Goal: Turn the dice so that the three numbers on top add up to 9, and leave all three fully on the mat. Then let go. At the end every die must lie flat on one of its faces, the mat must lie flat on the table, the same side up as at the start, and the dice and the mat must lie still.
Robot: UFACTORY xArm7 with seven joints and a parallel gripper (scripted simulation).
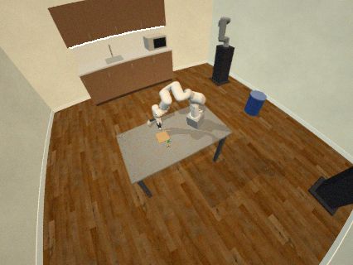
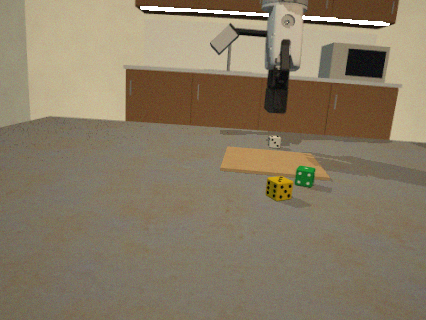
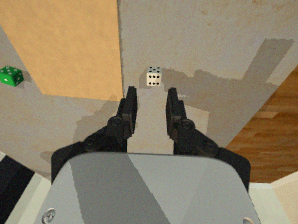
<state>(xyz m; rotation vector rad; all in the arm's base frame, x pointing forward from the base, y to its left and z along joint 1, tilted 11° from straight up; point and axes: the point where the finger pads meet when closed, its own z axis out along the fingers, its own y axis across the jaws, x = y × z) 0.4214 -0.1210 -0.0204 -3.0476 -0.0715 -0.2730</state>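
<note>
The white die lies 1 cm behind my hand and 7 cm below it. Round my hand: tan mat 1 cm ahead, 11 cm to the left, 8 cm below; then green die 2 cm behind, 21 cm to the left, 7 cm below; then yellow die 1 cm ahead, 27 cm to the left, 7 cm below.
</note>
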